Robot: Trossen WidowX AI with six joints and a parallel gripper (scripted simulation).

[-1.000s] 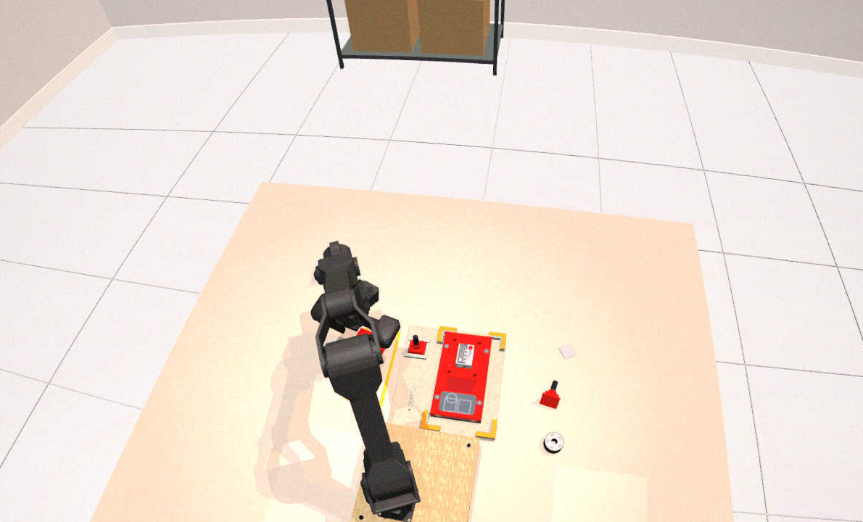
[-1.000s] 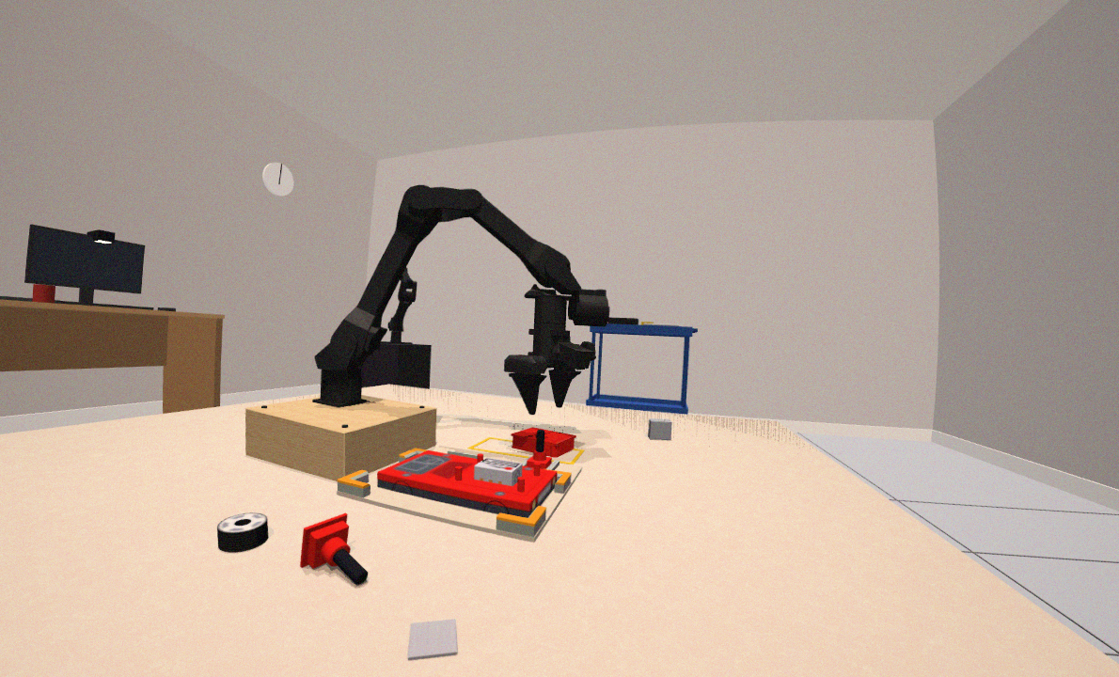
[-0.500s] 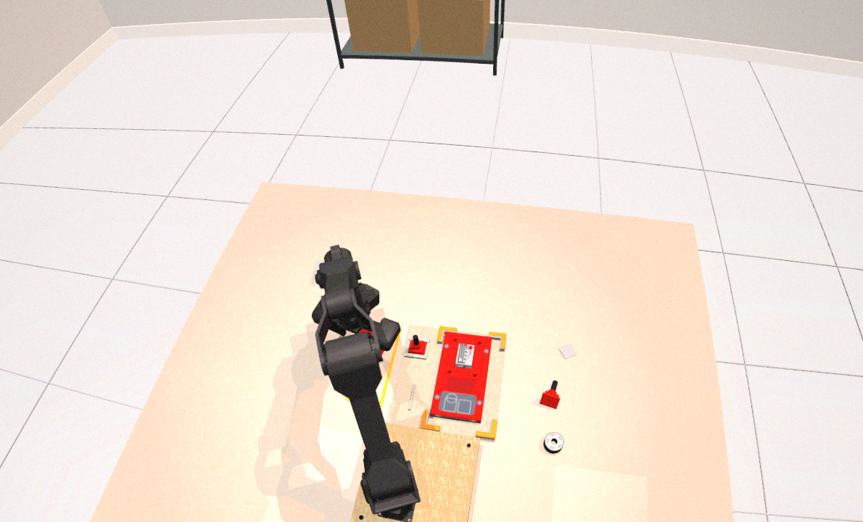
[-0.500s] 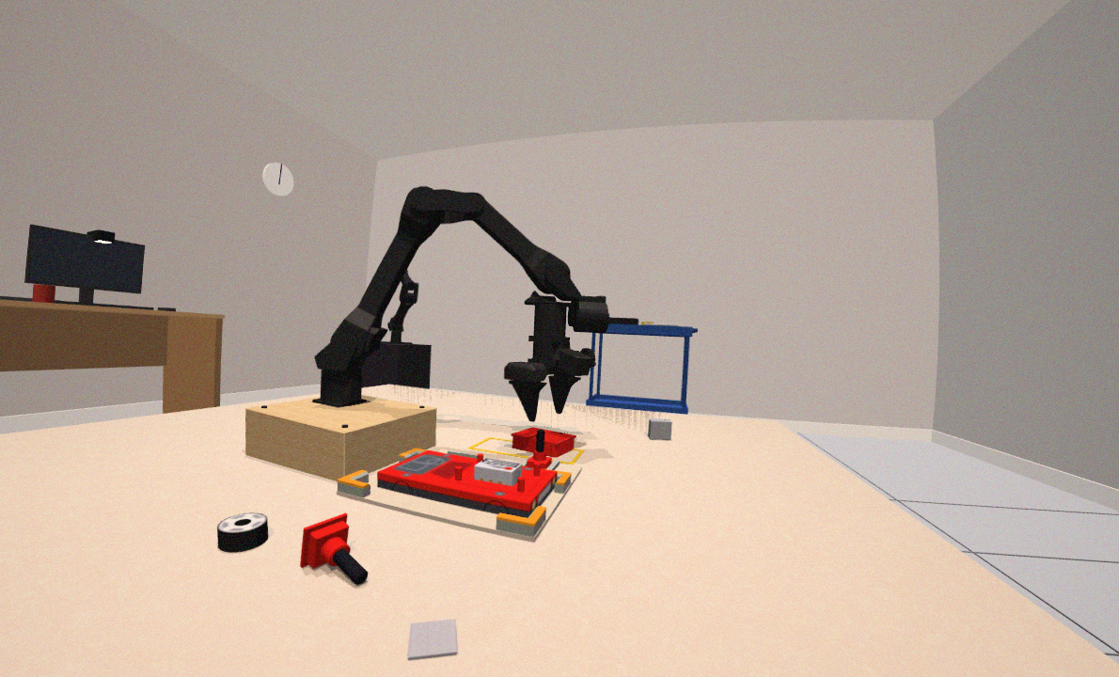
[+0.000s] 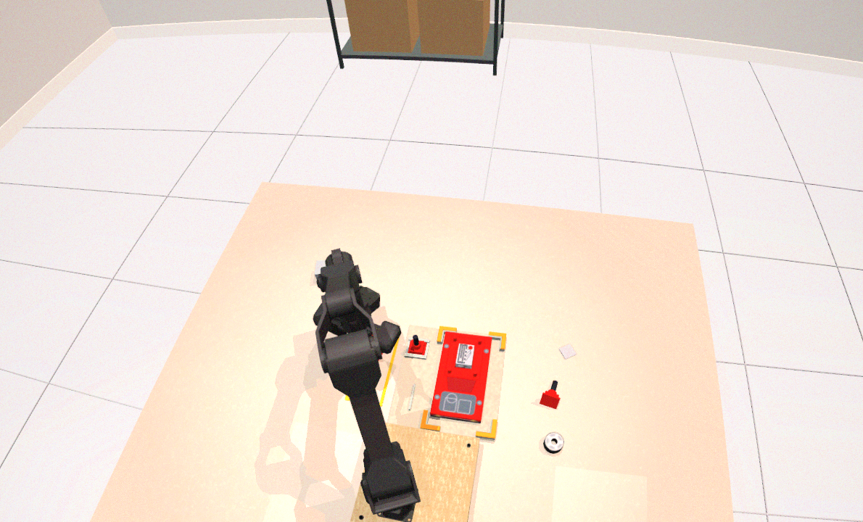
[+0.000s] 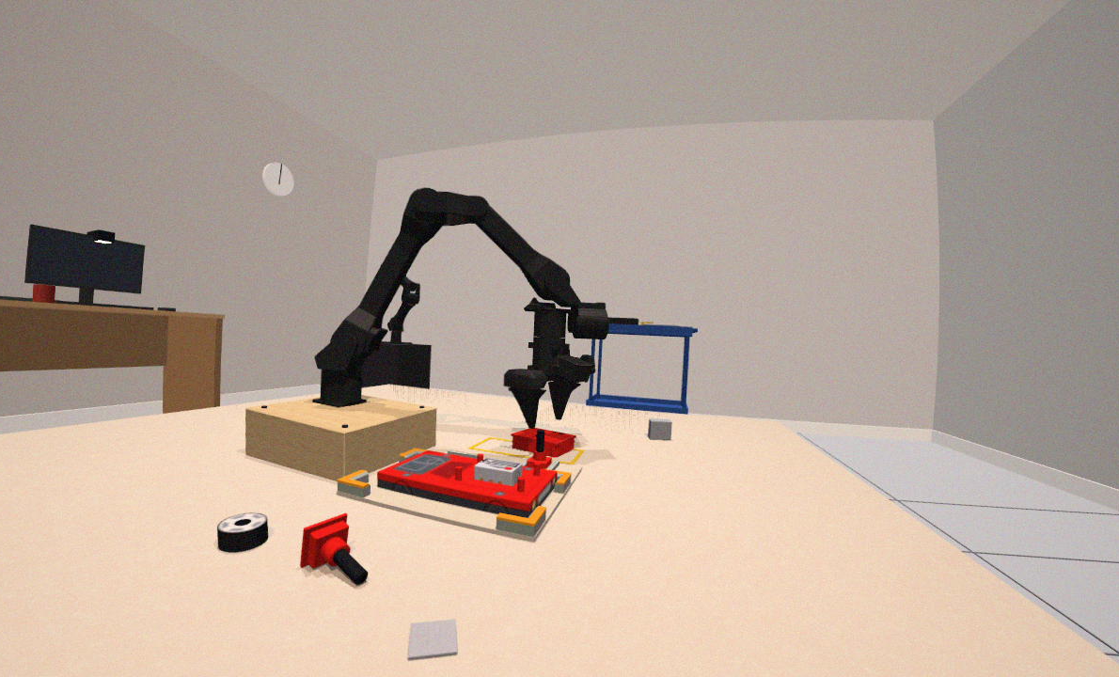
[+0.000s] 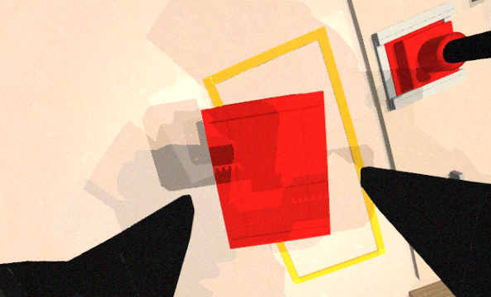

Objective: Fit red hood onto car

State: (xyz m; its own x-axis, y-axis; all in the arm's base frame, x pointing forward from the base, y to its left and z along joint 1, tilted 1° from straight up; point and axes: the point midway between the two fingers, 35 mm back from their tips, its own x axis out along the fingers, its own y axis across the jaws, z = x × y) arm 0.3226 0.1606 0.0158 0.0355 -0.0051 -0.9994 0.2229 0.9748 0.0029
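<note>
Now: the red hood 3 cm below my gripper tip. Round my gripper tip: orange-cornered jig (21 cm to the right, 3 cm below, 3 cm behind); grey engine block (22 cm to the right, 2 cm below, 2 cm ahead); black-and-white wheel (44 cm to the right, 14 cm behind, 4 cm below).
</note>
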